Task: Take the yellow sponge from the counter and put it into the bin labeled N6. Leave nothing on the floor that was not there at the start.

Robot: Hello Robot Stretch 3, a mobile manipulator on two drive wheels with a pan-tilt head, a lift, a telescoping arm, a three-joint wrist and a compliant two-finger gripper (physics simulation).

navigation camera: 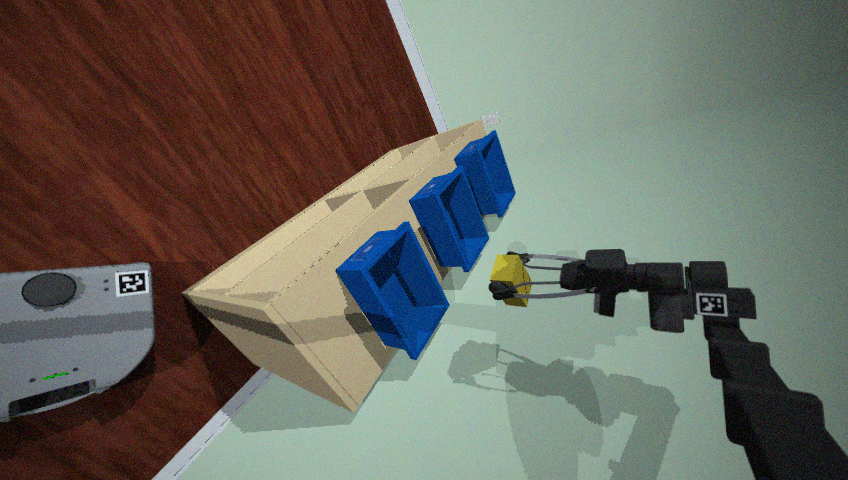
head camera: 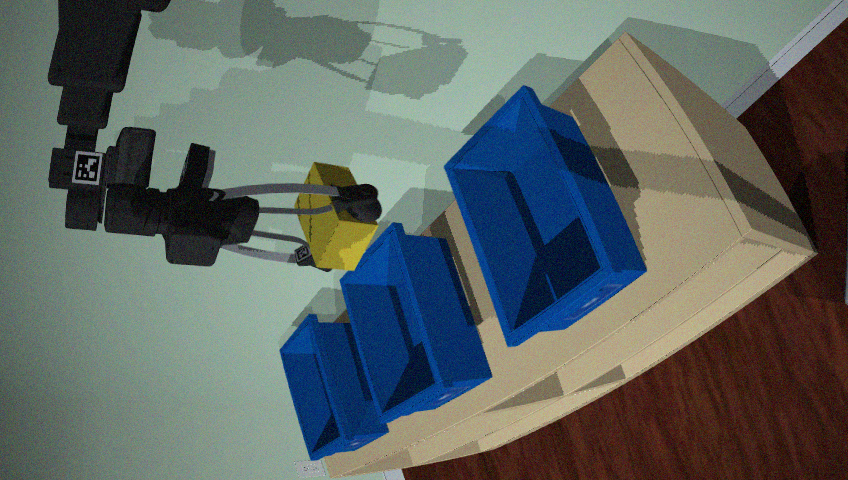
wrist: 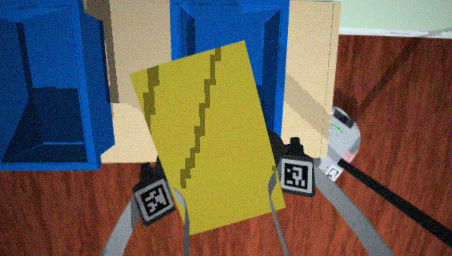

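Where they show: gripper, between the fingertips: (navigation camera: 494, 274) (head camera: 363, 231) (wrist: 221, 154); robot's base, origin of its link: (navigation camera: 50, 288).
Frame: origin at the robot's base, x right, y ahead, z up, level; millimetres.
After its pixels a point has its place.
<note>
My gripper (head camera: 336, 230) {x 579, y -24, z 963 mm} (navigation camera: 509, 273) {x 579, y -24, z 963 mm} (wrist: 221, 154) {x 579, y -24, z 963 mm} is shut on the yellow sponge (head camera: 339, 240) {x 555, y -12, z 1005 mm} (navigation camera: 505, 267) {x 560, y -6, z 997 mm} (wrist: 215, 135) {x 601, y -45, z 1015 mm}, which is held tilted in the air between the fingertips. Three open blue bins stand in a row: the largest-looking bin (head camera: 499, 220) {x 676, y -63, z 672 mm} (navigation camera: 368, 291) {x 447, y -50, z 714 mm} (wrist: 230, 25) {x 640, y -181, z 613 mm}, the middle bin (head camera: 446, 303) {x 801, y 71, z 658 mm} (navigation camera: 437, 220) {x 769, y 120, z 686 mm} (wrist: 50, 55) {x 935, y 85, z 613 mm} and the far bin (head camera: 351, 386) {x 1078, y 282, z 667 mm} (navigation camera: 476, 175) {x 1063, y 304, z 678 mm}. In the wrist view the sponge overlaps the right-hand bin and hides part of it. The labels on the bin fronts are too small and blurred to read, so I cannot tell which is N6.
The bins stand on a beige shelf unit (head camera: 666, 196) {x 404, y -102, z 610 mm} (navigation camera: 309, 279) {x 365, y -14, z 610 mm} (wrist: 140, 30) {x 796, y -66, z 610 mm} along the pale green wall (head camera: 178, 356) {x 1591, y 331, z 953 mm} (navigation camera: 624, 148) {x 1757, y 442, z 1113 mm}. My grey base (navigation camera: 35, 350) {x -24, y -125, z 159 mm} (wrist: 347, 132) {x -57, y -200, z 159 mm} is on the dark wooden floor (head camera: 684, 404) {x 600, y 334, z 0 mm} (navigation camera: 208, 118) {x 367, y 546, z 0 mm} (wrist: 400, 125) {x -414, y -424, z 0 mm}, near the unit's end.
</note>
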